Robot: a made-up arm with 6 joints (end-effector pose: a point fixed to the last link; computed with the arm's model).
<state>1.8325 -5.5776 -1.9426 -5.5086 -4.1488 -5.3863</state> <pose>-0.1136 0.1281 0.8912 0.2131 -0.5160 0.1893 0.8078</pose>
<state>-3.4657 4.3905 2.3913 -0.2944 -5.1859 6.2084</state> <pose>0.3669 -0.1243 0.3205 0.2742 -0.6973 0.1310 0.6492</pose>
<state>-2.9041 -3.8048 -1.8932 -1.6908 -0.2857 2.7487</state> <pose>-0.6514 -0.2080 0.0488 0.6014 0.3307 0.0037 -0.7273</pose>
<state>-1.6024 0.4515 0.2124 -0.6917 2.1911 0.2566</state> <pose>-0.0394 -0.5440 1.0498 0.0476 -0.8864 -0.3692 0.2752</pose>
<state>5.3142 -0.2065 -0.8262 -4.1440 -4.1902 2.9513</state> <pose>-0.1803 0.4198 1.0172 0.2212 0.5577 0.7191 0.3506</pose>
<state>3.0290 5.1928 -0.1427 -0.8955 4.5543 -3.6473</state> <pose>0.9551 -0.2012 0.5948 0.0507 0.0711 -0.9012 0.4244</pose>
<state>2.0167 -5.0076 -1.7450 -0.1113 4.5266 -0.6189</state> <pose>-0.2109 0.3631 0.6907 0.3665 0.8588 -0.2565 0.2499</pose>
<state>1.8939 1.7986 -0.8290 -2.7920 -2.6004 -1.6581</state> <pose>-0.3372 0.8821 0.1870 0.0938 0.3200 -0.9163 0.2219</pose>
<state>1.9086 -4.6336 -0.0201 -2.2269 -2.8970 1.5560</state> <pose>-0.3623 0.9075 0.1236 0.6226 0.6340 0.3786 -0.2591</pose>
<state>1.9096 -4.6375 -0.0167 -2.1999 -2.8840 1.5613</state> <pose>-0.3646 0.9071 0.1262 0.6169 0.6332 0.3818 -0.2698</pose>
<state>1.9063 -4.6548 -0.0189 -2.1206 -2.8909 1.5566</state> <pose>-0.3624 0.9093 0.1456 0.6038 0.6176 0.4057 -0.2990</pose>
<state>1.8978 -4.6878 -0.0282 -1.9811 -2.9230 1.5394</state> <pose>-0.3539 0.9137 0.1844 0.5794 0.5815 0.4548 -0.3455</pose>
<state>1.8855 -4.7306 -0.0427 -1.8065 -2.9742 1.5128</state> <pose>-0.3392 0.9179 0.2347 0.5434 0.5276 0.5206 -0.3941</pose>
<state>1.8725 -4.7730 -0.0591 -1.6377 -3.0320 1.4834</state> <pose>-0.3217 0.9203 0.2835 0.5028 0.4675 0.5869 -0.4292</pose>
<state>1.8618 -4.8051 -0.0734 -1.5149 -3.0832 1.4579</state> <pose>-0.3063 0.9210 0.3197 0.4698 0.4178 0.6375 -0.4454</pose>
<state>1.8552 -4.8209 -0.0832 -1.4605 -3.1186 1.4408</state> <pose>-0.2965 0.9215 0.3377 0.4542 0.3913 0.6640 -0.4468</pose>
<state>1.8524 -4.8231 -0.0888 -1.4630 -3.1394 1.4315</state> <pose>-0.2920 0.9222 0.3412 0.4549 0.3859 0.6709 -0.4406</pose>
